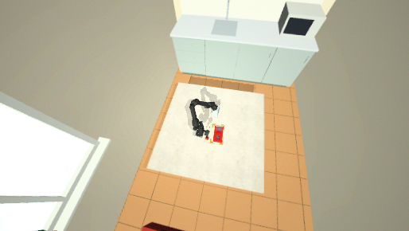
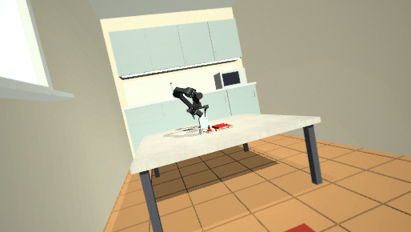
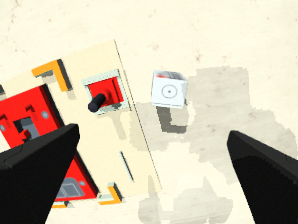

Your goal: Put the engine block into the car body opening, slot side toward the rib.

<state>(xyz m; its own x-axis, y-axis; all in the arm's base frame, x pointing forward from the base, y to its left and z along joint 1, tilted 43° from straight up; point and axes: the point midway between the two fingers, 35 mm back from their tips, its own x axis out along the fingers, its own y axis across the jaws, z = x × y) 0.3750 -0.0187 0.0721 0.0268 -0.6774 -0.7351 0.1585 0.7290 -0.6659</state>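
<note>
Right now my gripper tip is 1 cm past the engine block, 2 cm to the left of it and 11 cm above it.
</note>
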